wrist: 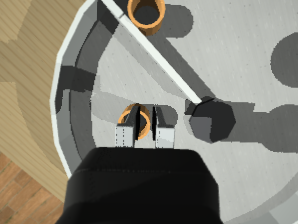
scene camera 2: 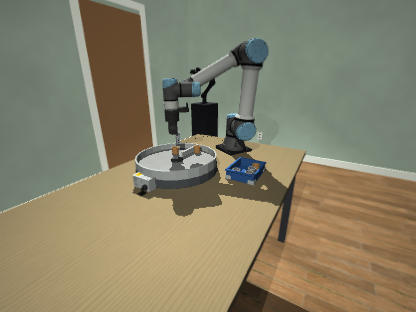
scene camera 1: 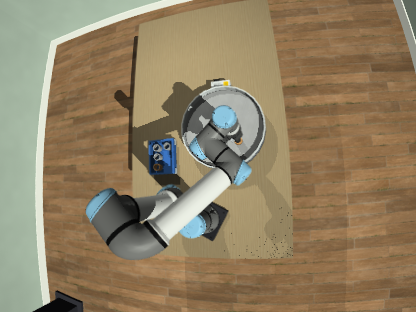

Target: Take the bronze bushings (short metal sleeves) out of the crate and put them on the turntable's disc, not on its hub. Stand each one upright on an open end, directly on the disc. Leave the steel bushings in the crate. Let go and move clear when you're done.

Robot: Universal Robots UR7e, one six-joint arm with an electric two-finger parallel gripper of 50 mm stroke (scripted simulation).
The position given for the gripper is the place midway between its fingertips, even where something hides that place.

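Turntable [scene camera 1: 249, 116], visible. Wrist view also has the turntable [wrist: 234, 63]. Gripper [wrist: 146, 116], visible.
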